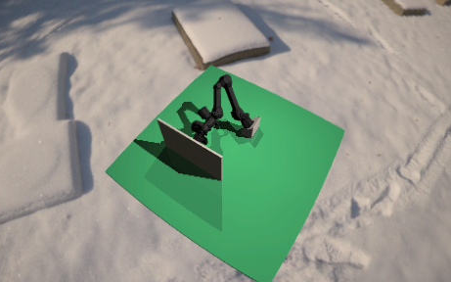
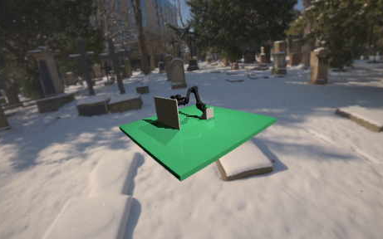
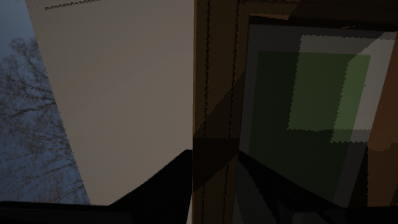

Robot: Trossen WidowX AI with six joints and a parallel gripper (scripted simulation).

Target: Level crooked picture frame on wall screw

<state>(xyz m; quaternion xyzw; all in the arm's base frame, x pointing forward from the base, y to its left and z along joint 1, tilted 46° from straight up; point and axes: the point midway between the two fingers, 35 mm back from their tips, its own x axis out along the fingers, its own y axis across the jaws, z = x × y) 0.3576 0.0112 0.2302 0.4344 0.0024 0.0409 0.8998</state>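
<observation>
My gripper tip is now 10 mm short of the picture frame, 10 mm to the right of it and 50 mm above it. The rest, counted from my gripper tip: wall panel 20 mm ahead, 10 mm to the right, 60 mm below.
</observation>
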